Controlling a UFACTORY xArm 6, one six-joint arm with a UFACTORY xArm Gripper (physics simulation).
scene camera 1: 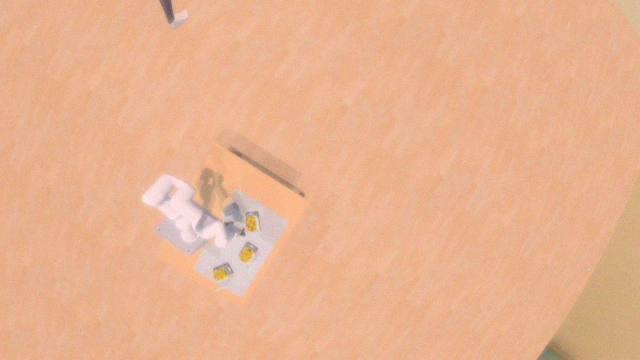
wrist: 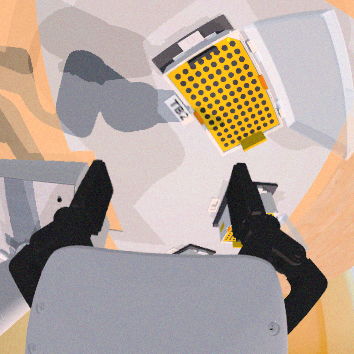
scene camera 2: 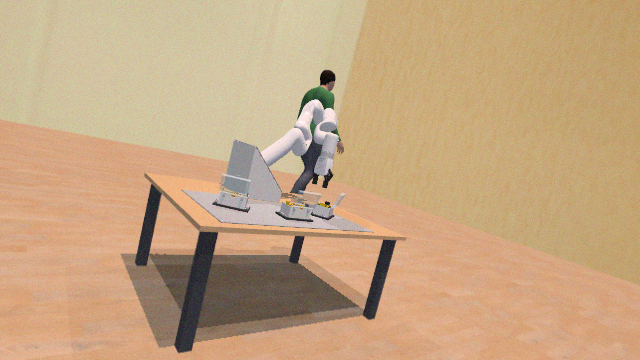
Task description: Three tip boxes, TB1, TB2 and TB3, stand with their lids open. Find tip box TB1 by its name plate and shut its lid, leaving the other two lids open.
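Places are measured from the arm's base along level axes (x ahead, y left, z up), in centimetres.
Pixels of known places: gripper, fingertip midpoint: (scene camera 1: 238, 225) (wrist: 167, 176) (scene camera 2: 319, 185); arm's base at its link origin: (scene camera 1: 190, 233) (scene camera 2: 260, 162).
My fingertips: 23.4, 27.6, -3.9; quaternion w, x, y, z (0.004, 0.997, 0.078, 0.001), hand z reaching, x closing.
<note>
For each thing: its top centre in the pictures, then the offset to it from my fingertips, as dx, dy, dz. "spot": a spot on its surface instead. Level surfaces: height alone.
- Tip box TB2 at its top centre: (wrist: 233, 104) (scene camera 1: 250, 224) +5.4, +3.2, -7.7
- middle tip box at a spot on its surface: (scene camera 2: 296, 207) spot: +24.9, -24.2, -8.8
- third tip box at its top centre: (wrist: 185, 272) (scene camera 2: 235, 192) (scene camera 1: 219, 273) +11.1, -49.2, -8.6
- grey mat at its surface level: dz -15.2
- wooden table at its surface level: dz -15.5
Tip box TB2 (scene camera 1: 251, 223) (scene camera 2: 322, 209) (wrist: 225, 95), named by its plate (wrist: 177, 108), holds yellow tip racking; its clear lid (scene camera 2: 340, 200) (wrist: 305, 65) stands open. The middle tip box (scene camera 1: 247, 254) (scene camera 2: 296, 209) (wrist: 274, 202) has its lid open; in the wrist view my right finger covers part of it, and its plate (wrist: 213, 205) is too small to read. The third tip box (scene camera 1: 221, 273) (scene camera 2: 232, 200) (wrist: 195, 249) has its lid raised; its plate is not readable. My gripper (scene camera 1: 236, 229) (scene camera 2: 320, 184) (wrist: 167, 176) is open and empty, above the mat beside TB2.
The boxes stand on a grey mat (scene camera 1: 272, 220) (scene camera 2: 205, 200) (wrist: 160, 225) on a wooden table (scene camera 1: 295, 205) (scene camera 2: 165, 185). A tall grey panel (scene camera 2: 262, 175) stands by the arm. A person in green (scene camera 2: 320, 95) is behind the arm in scene camera 2.
</note>
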